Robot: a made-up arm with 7 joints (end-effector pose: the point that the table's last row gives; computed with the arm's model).
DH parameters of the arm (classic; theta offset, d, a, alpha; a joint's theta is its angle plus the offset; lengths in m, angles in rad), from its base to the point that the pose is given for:
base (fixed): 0 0.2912 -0.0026 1.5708
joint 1: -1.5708 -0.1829 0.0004 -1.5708
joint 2: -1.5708 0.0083 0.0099 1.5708
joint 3: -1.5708 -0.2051 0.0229 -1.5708
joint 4: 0 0.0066 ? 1.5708
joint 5: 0 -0.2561 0.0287 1.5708
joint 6: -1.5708 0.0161 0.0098 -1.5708
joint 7: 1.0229 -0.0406 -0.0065 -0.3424
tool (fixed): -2.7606 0.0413 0 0
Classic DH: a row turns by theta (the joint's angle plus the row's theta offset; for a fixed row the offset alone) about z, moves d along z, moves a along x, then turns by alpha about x.
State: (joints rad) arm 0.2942 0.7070 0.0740 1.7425 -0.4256 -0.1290 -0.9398
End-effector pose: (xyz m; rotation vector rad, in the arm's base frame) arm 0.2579 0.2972 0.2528 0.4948 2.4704 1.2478
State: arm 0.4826 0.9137 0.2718 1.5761 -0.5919 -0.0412 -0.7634
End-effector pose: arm 0.2337 0.3796 0.3349 -0.0104 2.5459 1.6442
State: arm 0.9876 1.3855 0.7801 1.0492 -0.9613 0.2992 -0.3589
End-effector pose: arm 0.0016 0.5207 0.4563 1.3997 -2.5757 -0.6951
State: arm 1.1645 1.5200 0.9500 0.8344 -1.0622 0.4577 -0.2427
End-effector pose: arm -0.0833 0.5484 0.4302 1.5792 -2.6882 0.0135
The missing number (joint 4, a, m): -0.0249
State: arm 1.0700 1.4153 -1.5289 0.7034 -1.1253 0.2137 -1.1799
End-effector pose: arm 0.2120 0.5482 0.2129 -0.0552 -0.6041 -2.0398
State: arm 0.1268 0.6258 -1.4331 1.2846 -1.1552 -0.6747 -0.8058
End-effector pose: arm 0.0999 0.1473 -0.0459 -2.7264 -0.4780 -1.2327
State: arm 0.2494 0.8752 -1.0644 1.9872 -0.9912 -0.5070 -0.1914
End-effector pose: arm 0.1663 0.1391 0.1400 -2.2740 -0.5098 -1.8350
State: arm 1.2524 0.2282 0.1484 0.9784 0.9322 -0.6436 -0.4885
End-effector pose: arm 0.3804 0.2538 0.3731 0.6939 1.3074 -0.4606
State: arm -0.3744 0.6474 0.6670 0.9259 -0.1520 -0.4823 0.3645
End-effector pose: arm 0.0450 0.4885 0.0396 -1.1551 -1.9180 0.0908
